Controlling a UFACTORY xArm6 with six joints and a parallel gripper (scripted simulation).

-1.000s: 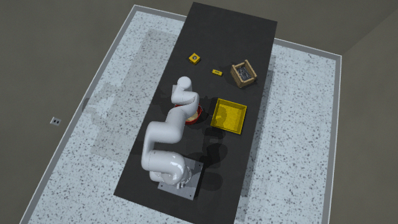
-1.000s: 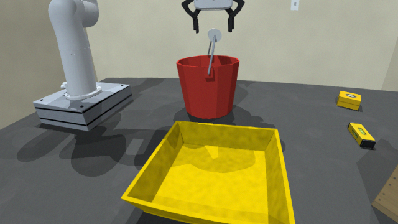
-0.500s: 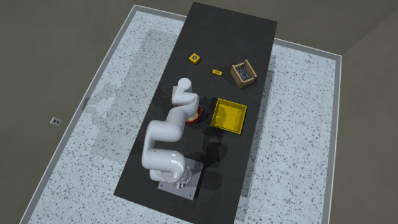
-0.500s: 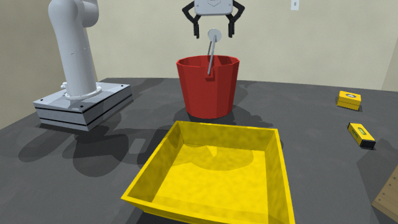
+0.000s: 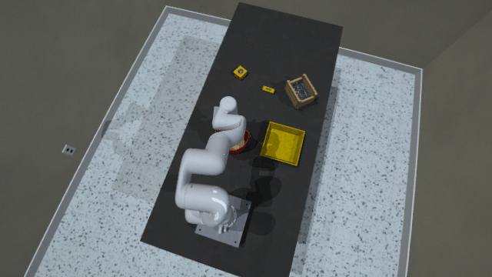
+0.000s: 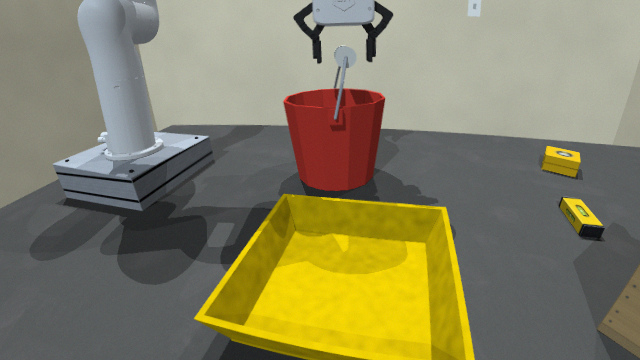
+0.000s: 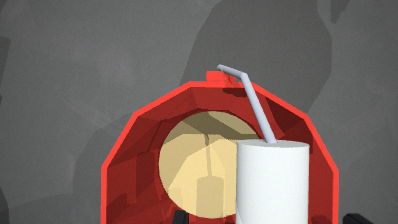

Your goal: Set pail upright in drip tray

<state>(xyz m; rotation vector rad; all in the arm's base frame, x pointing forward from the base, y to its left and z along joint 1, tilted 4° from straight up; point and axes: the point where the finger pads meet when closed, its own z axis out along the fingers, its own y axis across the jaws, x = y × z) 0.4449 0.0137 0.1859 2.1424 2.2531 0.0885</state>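
My hand is 10 mm past the grey wire handle and 30 mm above it. Round my hand: yellow drip tray (300 mm to the right, 210 mm below); red pail (10 mm behind, 90 mm below).
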